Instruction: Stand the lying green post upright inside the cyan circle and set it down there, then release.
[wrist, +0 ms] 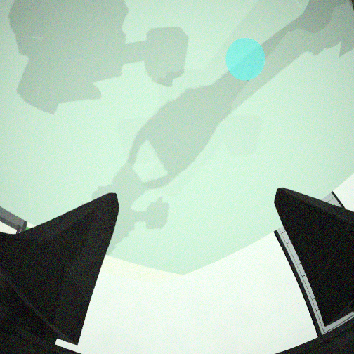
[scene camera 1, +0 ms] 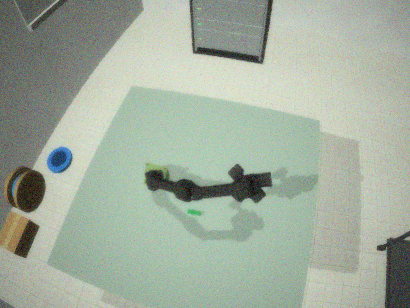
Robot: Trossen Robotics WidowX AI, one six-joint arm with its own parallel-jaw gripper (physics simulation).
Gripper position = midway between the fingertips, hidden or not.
In view: my gripper (wrist: 199,198) and a cyan circle (wrist: 245,58).
